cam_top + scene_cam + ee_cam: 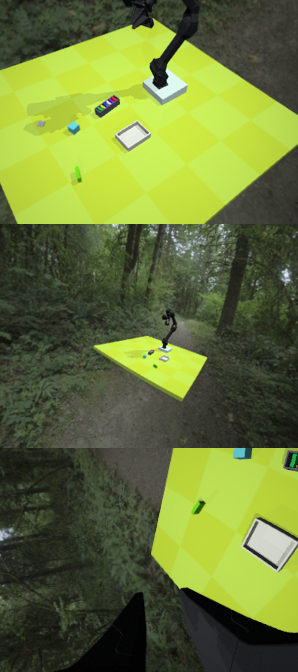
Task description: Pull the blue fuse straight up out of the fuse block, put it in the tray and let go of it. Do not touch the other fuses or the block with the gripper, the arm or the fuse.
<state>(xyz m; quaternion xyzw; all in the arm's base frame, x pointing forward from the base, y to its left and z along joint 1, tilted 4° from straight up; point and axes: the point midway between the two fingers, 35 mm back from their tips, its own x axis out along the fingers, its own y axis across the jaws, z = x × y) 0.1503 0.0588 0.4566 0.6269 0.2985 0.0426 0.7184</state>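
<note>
The blue fuse is 450 mm below my gripper tip, 110 mm ahead of it and 90 mm to the right of it. From my gripper tip the other things lie so: grey tile (480 mm below, 410 mm ahead, 170 mm to the right); tray (470 mm below, 130 mm to the left, 80 mm ahead); cyan cube (460 mm below, 290 mm ahead, 50 mm to the right).
</note>
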